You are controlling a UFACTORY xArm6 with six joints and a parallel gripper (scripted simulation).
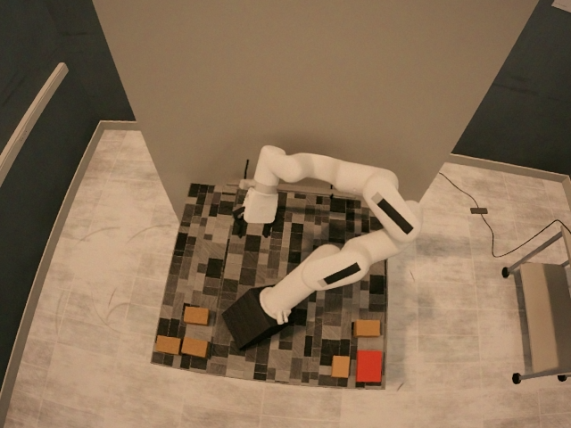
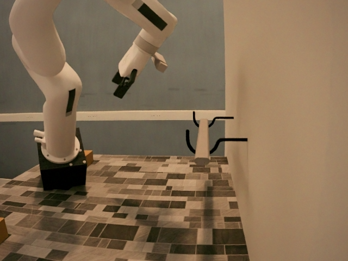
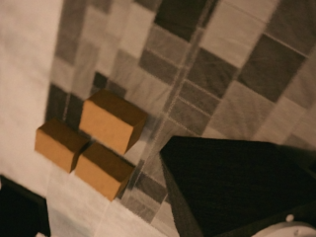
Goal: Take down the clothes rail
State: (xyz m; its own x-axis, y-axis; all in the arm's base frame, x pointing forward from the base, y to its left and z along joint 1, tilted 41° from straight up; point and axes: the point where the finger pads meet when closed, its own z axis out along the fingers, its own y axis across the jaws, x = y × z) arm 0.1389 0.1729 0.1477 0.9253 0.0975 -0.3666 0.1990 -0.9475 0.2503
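Now: hand 240 mm short of the clothes rail, 170 mm to the left of it and 130 mm above it. Round my hand: wall 360 mm ahead, 190 mm to the right, 100 mm above; red block 460 mm behind, 360 mm to the right, 310 mm below.
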